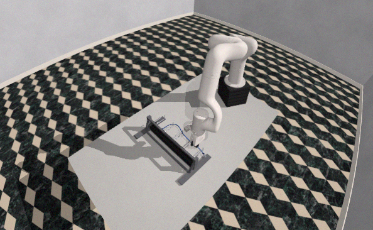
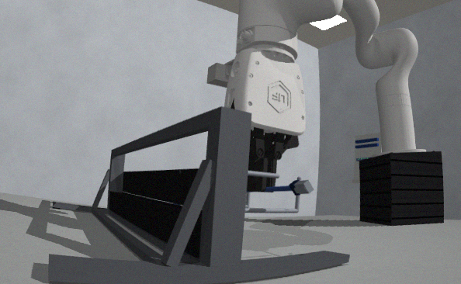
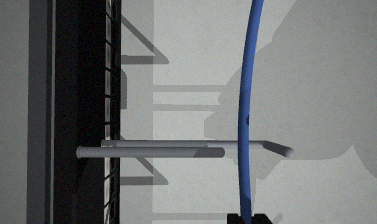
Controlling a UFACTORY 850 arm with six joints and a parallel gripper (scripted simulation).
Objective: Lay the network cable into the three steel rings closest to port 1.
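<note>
Now: hand 80 mm to the right of the grey plug, 20 mm short of it and 20 mm above it. Also, from my hand: dark grey rack (160 mm to the right, 90 mm ahead, 30 mm below).
</note>
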